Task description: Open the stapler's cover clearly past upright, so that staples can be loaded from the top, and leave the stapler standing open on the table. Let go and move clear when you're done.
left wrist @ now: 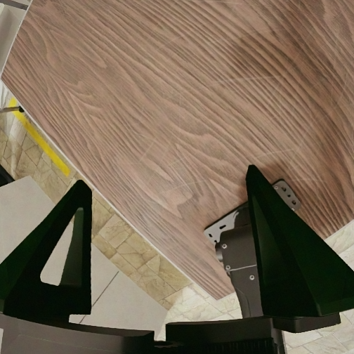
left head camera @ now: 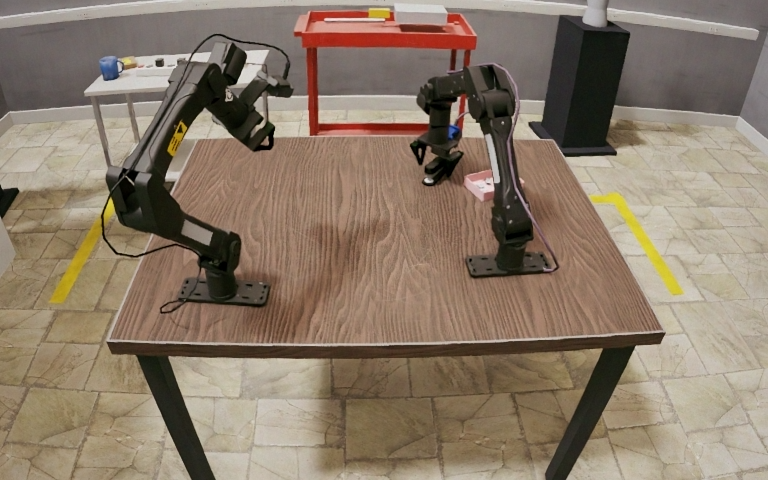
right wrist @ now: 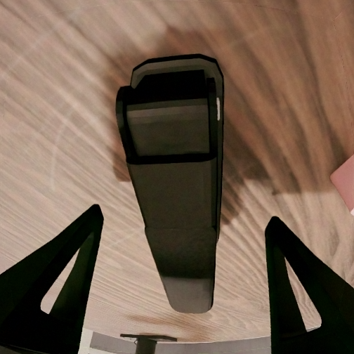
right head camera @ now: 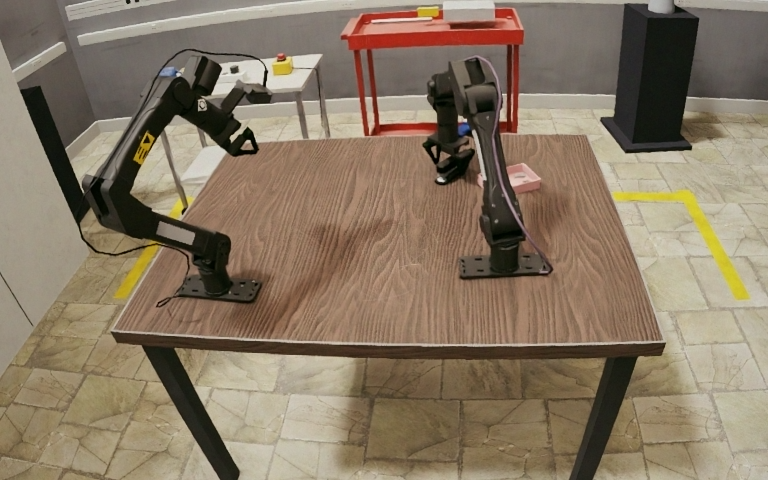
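Where they show: left gripper, fingertip midpoint: [left head camera: 256, 136] [right head camera: 245, 141]; right gripper, fingertip midpoint: [left head camera: 434, 170] [right head camera: 449, 169]; left arm's base, origin of the base link: [left head camera: 223, 293] [right head camera: 219, 290]; right arm's base, origin of the base link: [left head camera: 508, 265] [right head camera: 503, 267].
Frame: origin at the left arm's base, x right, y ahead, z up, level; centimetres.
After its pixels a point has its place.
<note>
The dark stapler [left head camera: 434, 166] @(x 47.3, y 49.1, z 5.5 cm) [right head camera: 450, 168] @(x 48.3, y 50.4, z 3.7 cm) [right wrist: 175, 195] stands on its base near the back right of the table, its cover lying down over the base. In the right wrist view its broad end is at the top and its narrow end at the bottom. My right gripper [left head camera: 434, 169] @(x 47.7, y 52.6, z 2.1 cm) [right head camera: 450, 167] @(x 47.7, y 52.6, z 2.1 cm) [right wrist: 185, 217] is open, low over the stapler, with one finger on each side of it; a gap shows on both sides in the right wrist view. My left gripper [left head camera: 268, 139] @(x 6.4, y 18.4, z 28.7 cm) [right head camera: 252, 141] @(x 6.4, y 18.4, z 28.7 cm) [left wrist: 162, 177] is open and empty, raised above the table's back left, far from the stapler.
A pink tray [left head camera: 474, 189] @(x 58.5, y 44.5, z 1.5 cm) [right head camera: 529, 185] @(x 70.1, y 46.2, z 1.7 cm) [right wrist: 345, 181] with small pieces lies just right of the stapler, partly behind the right arm. A red cart [left head camera: 390, 40] [right head camera: 433, 38], a white side table [left head camera: 107, 86] and a black pedestal [left head camera: 589, 84] stand beyond the wooden table [left head camera: 368, 294] @(x 31.6, y 2.1, z 0.0 cm).
</note>
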